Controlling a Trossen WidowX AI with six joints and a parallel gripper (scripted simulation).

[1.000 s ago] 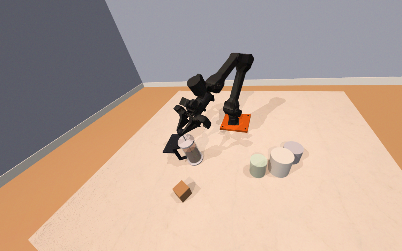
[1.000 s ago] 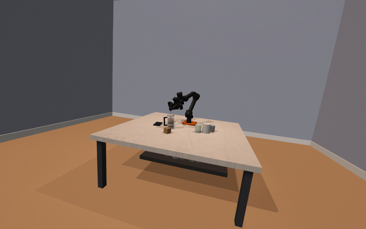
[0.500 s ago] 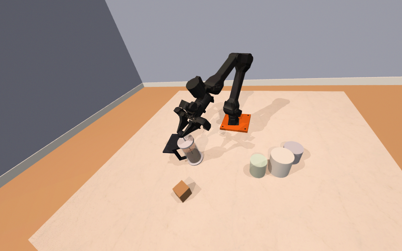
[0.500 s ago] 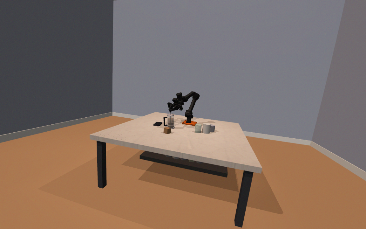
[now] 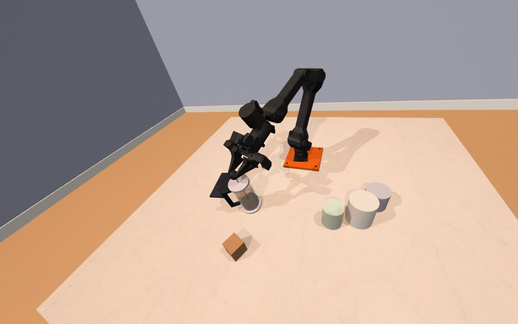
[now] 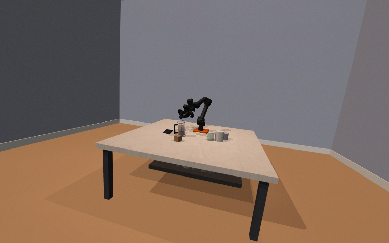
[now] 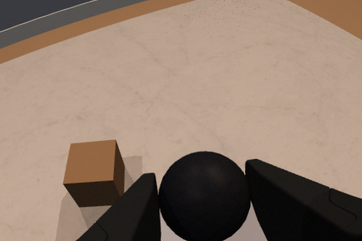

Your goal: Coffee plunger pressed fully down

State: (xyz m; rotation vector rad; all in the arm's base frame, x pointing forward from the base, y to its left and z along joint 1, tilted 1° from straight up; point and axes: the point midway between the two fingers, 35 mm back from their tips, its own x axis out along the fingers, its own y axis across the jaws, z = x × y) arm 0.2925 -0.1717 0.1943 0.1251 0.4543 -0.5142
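Now: the glass coffee press 10 mm behind my gripper tip and 100 mm below it. Round my gripper tip: black flat pad (130 mm behind, 150 mm to the right, 190 mm below); brown cube (150 mm ahead, 20 mm to the left, 170 mm below).
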